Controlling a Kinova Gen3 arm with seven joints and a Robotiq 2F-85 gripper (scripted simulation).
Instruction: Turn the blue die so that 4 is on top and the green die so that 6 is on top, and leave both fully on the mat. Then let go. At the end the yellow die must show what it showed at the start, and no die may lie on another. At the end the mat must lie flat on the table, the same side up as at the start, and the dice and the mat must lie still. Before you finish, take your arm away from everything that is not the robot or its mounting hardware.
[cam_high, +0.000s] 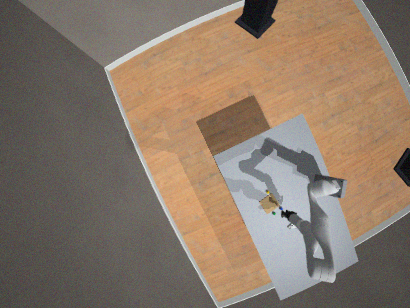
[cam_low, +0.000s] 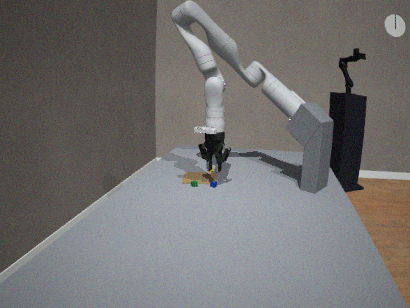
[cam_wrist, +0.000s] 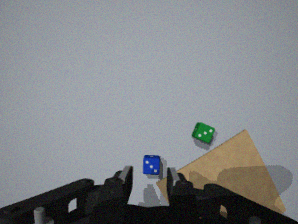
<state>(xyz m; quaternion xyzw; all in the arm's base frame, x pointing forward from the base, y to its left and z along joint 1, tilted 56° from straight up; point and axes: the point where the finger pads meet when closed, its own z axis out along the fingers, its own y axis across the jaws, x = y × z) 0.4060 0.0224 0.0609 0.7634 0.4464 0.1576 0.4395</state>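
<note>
My hand is 7 cm above the blue die. From my hand the other things lie so: green die (7 cm below, 7 cm ahead, 2 cm to the right); then tan mat (11 cm to the right, 8 cm below, 4 cm ahead); then yellow die (20 cm to the right, 7 cm below, 3 cm behind).
</note>
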